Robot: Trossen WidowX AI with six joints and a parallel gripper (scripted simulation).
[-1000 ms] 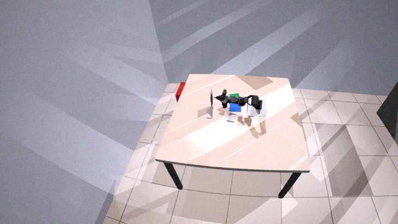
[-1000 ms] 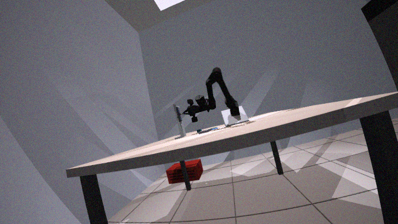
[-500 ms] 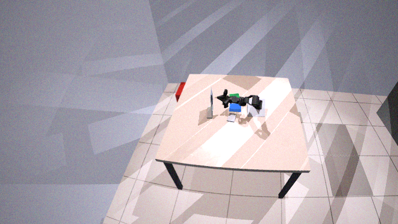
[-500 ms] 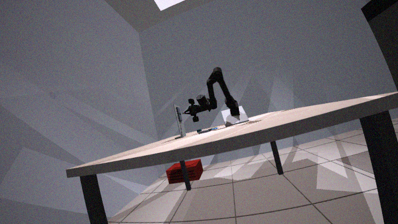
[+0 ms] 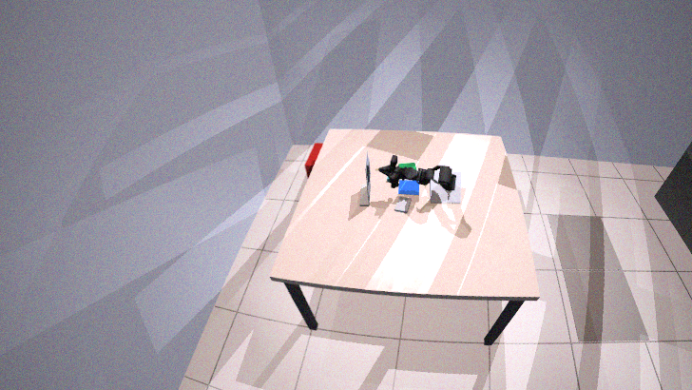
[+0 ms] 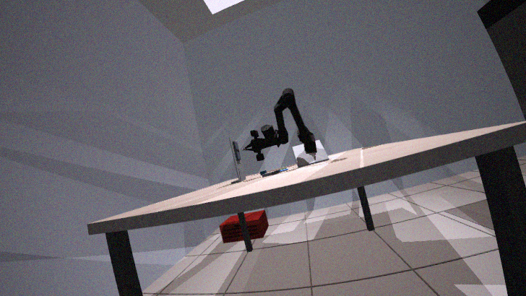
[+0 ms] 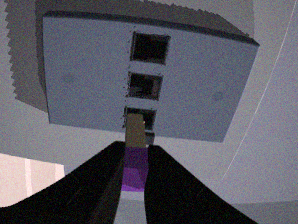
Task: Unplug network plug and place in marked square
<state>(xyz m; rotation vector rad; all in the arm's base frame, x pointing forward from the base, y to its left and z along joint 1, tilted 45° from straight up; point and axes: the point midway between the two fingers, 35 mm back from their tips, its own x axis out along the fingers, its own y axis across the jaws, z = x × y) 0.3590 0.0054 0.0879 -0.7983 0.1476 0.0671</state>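
The upright panel is 7 cm ahead of my gripper tip, 1 cm to the left of it and 7 cm below it.
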